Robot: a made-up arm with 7 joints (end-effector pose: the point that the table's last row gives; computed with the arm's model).
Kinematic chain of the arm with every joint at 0, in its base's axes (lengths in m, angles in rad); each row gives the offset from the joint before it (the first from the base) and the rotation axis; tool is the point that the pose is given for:
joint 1: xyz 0 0 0.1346 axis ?
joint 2: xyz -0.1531 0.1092 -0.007 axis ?
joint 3: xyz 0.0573 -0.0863 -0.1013 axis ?
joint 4: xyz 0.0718 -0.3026 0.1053 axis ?
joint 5: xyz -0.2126 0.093 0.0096 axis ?
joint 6: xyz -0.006 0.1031 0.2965 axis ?
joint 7: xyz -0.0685 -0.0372 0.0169 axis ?
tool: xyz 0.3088 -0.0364 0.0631
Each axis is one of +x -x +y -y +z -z.
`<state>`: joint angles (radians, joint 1 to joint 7).
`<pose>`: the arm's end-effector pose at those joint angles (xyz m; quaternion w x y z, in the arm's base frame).
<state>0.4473 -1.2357 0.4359 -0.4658 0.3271 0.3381 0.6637</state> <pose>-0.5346 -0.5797 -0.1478 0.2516 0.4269 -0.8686 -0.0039</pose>
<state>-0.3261 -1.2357 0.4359 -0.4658 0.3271 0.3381 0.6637</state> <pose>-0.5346 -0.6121 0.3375 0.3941 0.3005 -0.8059 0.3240</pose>
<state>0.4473 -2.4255 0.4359 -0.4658 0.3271 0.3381 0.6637</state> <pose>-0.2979 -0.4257 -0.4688 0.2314 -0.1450 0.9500 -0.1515</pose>
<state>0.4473 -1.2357 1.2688 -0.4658 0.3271 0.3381 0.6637</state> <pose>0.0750 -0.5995 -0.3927 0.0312 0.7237 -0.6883 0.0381</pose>
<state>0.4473 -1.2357 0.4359 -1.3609 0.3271 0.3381 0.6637</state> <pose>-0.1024 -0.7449 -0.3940 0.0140 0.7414 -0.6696 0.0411</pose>
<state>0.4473 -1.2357 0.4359 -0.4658 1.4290 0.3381 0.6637</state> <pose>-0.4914 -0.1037 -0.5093 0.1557 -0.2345 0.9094 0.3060</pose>
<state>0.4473 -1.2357 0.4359 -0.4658 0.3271 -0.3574 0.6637</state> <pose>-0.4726 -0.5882 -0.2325 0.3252 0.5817 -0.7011 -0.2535</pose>
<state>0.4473 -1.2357 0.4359 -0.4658 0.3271 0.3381 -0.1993</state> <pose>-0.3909 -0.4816 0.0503 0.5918 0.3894 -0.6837 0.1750</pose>
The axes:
joint 1: +x
joint 2: +y
joint 3: +x
joint 4: -x
joint 5: -y
joint 6: +z
joint 7: -y

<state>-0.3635 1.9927 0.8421 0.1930 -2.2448 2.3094 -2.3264</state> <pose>-0.4059 0.0219 0.4475 0.0083 0.7547 -0.0858 0.6504</pose>
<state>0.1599 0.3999 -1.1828 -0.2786 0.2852 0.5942 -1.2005</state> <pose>-0.0888 0.1770 0.2638 0.6185 -0.4921 0.5894 0.1666</pose>
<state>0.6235 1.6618 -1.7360 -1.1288 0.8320 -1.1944 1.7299</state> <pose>0.1500 0.1657 0.9876 0.8545 -0.1309 -0.4930 -0.0980</pose>
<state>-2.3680 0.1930 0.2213 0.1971 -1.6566 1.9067 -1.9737</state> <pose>-0.2702 0.0382 0.3774 0.1198 -0.1575 -0.9622 0.1869</pose>
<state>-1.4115 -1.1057 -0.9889 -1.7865 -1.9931 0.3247 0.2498</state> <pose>-0.1232 0.2958 -0.1730 0.6980 -0.4161 0.5492 0.1950</pose>
